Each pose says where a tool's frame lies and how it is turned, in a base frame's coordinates. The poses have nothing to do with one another.
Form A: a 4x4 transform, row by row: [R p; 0 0 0 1], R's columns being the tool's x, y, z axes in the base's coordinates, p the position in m. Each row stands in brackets.
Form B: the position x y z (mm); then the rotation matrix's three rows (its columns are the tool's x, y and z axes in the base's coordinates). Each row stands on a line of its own. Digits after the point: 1 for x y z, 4 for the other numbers.
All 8 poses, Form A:
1: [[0.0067, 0.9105, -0.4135, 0.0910], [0.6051, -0.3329, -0.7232, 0.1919], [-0.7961, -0.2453, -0.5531, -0.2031], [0, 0, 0, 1]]
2: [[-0.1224, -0.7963, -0.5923, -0.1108], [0.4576, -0.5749, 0.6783, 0.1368], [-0.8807, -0.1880, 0.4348, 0.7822], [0, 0, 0, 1]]
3: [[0.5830, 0.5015, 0.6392, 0.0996], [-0.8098, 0.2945, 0.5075, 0.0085], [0.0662, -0.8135, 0.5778, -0.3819], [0, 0, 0, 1]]
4: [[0.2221, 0.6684, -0.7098, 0.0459], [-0.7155, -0.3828, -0.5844, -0.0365], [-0.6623, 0.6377, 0.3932, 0.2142], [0, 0, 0, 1]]
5: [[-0.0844, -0.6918, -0.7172, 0.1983], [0.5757, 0.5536, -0.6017, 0.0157], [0.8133, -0.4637, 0.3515, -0.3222], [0, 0, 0, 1]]
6: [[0.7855, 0.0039, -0.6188, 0.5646], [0.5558, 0.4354, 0.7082, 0.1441], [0.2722, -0.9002, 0.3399, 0.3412], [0, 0, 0, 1]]
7: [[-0.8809, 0.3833, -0.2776, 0.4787], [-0.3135, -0.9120, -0.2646, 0.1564], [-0.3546, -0.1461, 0.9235, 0.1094], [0, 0, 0, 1]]
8: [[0.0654, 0.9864, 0.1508, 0.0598], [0.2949, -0.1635, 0.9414, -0.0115], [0.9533, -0.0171, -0.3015, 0.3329], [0, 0, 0, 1]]
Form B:
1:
91.0, 191.9, -203.1
0.0067, 0.9105, -0.4135
0.6051, -0.3329, -0.7232
-0.7961, -0.2453, -0.5531

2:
-110.8, 136.8, 782.2
-0.1224, -0.7963, -0.5923
0.4576, -0.5749, 0.6783
-0.8807, -0.1880, 0.4348

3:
99.6, 8.5, -381.9
0.5830, 0.5015, 0.6392
-0.8098, 0.2945, 0.5075
0.0662, -0.8135, 0.5778

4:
45.9, -36.5, 214.2
0.2221, 0.6684, -0.7098
-0.7155, -0.3828, -0.5844
-0.6623, 0.6377, 0.3932

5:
198.3, 15.7, -322.2
-0.0844, -0.6918, -0.7172
0.5757, 0.5536, -0.6017
0.8133, -0.4637, 0.3515

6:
564.6, 144.1, 341.2
0.7855, 0.0039, -0.6188
0.5558, 0.4354, 0.7082
0.2722, -0.9002, 0.3399

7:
478.7, 156.4, 109.4
-0.8809, 0.3833, -0.2776
-0.3135, -0.9120, -0.2646
-0.3546, -0.1461, 0.9235

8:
59.8, -11.5, 332.9
0.0654, 0.9864, 0.1508
0.2949, -0.1635, 0.9414
0.9533, -0.0171, -0.3015

